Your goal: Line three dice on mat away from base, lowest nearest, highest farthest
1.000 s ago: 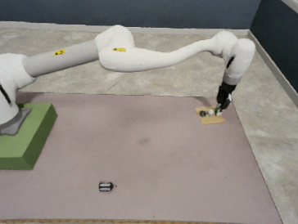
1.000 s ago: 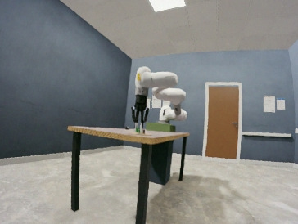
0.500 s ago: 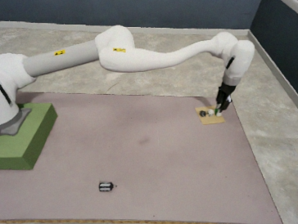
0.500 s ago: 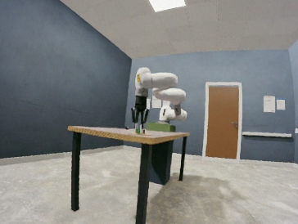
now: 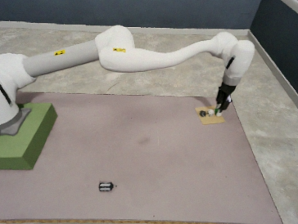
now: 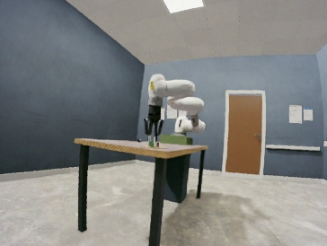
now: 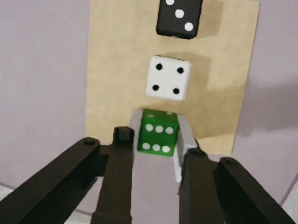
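The green die is 20 mm below my hand. The rest, counted from my hand: white die 50 mm behind, 10 mm to the right, 20 mm below; mat 50 mm behind, 10 mm to the right, 40 mm below; black die 90 mm behind, 10 mm to the right, 20 mm below.
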